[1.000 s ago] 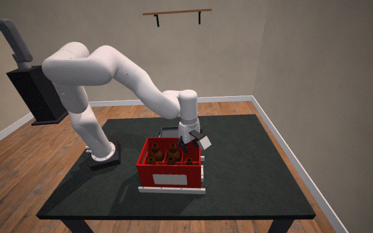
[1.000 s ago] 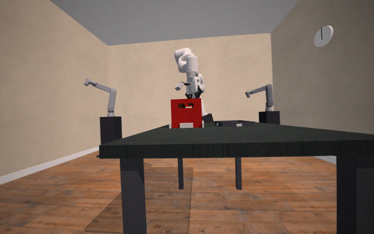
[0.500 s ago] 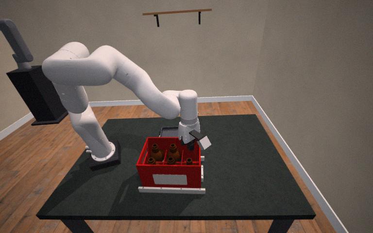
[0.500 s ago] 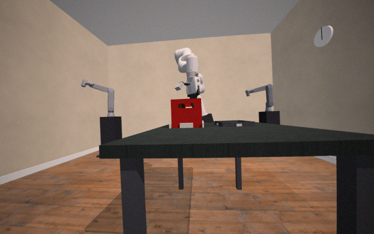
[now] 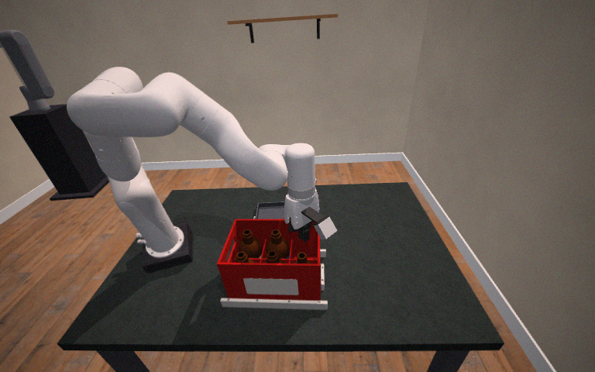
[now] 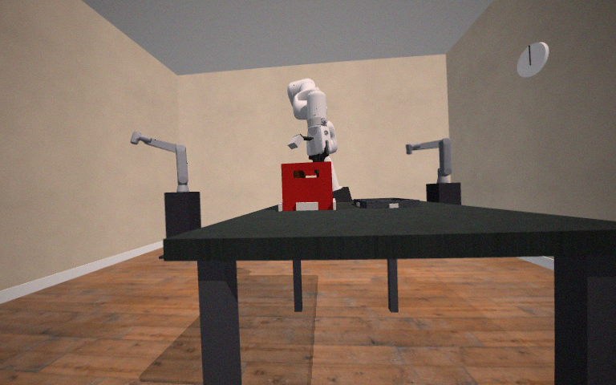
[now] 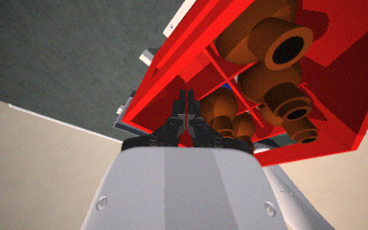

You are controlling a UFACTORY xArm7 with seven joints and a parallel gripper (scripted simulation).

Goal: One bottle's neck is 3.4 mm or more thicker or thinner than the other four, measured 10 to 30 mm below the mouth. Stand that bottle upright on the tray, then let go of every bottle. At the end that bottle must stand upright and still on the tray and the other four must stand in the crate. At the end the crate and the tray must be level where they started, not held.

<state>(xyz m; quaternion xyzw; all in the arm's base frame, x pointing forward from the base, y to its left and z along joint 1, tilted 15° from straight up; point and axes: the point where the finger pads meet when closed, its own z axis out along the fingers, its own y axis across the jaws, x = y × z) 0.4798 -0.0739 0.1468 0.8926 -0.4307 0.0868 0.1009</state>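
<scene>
Now: hand 9 cm past the crate, 3 cm to the left of it and 7 cm above it. Also, from my hand: tray 6 cm behind, 26 cm to the left, 15 cm below.
</scene>
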